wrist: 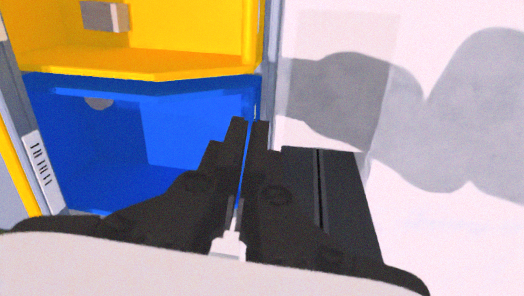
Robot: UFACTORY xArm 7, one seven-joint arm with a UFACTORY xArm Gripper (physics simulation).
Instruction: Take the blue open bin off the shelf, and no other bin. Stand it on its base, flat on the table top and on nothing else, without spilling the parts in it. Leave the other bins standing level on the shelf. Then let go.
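Frame: origin at the arm's base, x ahead, y left, z up, level; millimetres.
Seen in the pictures: gripper, fingertip midpoint: [247, 146].
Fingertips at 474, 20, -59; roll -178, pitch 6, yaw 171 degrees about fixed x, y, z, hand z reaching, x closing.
Offsets run from my fingertips to a thing's top centre, as dx, dy, dz. "*": to the spot under its first point.
The blue open bin {+98, +40, -35} [185, 120] stands in the shelf at the left of the wrist view, below a yellow bin. Its open side shows, with a round grey part {+156, +14, -97} [99, 103] inside near the top left. My gripper [247, 146] is shut with nothing between its fingers. The fingertips show in front of the blue bin's right side, near the shelf's upright {* +1, -27, -97} [271, 50]. Whether they touch the bin I cannot tell. The fingers hide the lower right of the blue bin.
A yellow bin {* +65, -40, -107} [190, 30] with a grey block {+129, -51, -92} [104, 17] in it is directly above the blue bin. A left shelf upright carries a white label {+136, +38, -6} [44, 172]. A dark box-like object {* -57, +59, -44} [345, 200] is right of the fingers. Shadows fall on the pale surface at right.
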